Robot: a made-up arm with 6 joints.
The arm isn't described. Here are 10 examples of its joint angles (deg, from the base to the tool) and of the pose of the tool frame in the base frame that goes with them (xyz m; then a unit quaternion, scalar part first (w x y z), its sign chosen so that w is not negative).
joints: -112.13 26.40 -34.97 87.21 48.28 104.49
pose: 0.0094 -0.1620 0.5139 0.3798 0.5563 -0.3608 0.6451
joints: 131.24 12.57 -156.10 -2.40 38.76 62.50
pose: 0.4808 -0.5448 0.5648 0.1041 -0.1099 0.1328 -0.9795
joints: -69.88 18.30 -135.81 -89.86 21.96 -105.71
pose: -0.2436 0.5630 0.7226 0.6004 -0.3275 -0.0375 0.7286
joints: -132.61 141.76 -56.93 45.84 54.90 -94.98
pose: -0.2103 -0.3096 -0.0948 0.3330 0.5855 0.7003 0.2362
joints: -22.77 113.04 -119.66 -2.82 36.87 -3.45
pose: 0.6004 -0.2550 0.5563 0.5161 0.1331 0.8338 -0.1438
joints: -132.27 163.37 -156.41 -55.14 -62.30 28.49
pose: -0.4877 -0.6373 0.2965 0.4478 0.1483 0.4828 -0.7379
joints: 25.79 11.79 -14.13 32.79 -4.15 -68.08
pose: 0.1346 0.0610 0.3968 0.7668 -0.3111 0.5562 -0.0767
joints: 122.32 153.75 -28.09 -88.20 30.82 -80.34
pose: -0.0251 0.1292 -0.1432 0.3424 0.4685 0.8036 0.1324
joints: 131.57 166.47 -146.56 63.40 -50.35 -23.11
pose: -0.4944 0.6542 0.1568 0.3507 -0.2680 0.5863 0.6793
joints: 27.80 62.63 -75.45 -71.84 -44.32 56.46
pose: 0.2435 0.1984 0.7063 0.7900 -0.4351 0.3124 0.2983
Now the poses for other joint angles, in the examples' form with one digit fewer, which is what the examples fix.
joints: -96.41 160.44 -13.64 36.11 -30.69 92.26
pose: -0.030 -0.014 -0.108 0.181 -0.914 0.303 0.198
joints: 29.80 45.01 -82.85 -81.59 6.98 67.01
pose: 0.112 0.051 0.818 0.906 -0.103 0.398 0.097
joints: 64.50 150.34 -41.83 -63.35 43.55 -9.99
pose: 0.150 0.181 -0.149 0.299 0.856 -0.288 0.307
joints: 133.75 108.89 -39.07 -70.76 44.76 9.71
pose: -0.212 0.311 0.077 0.272 -0.932 -0.042 -0.236
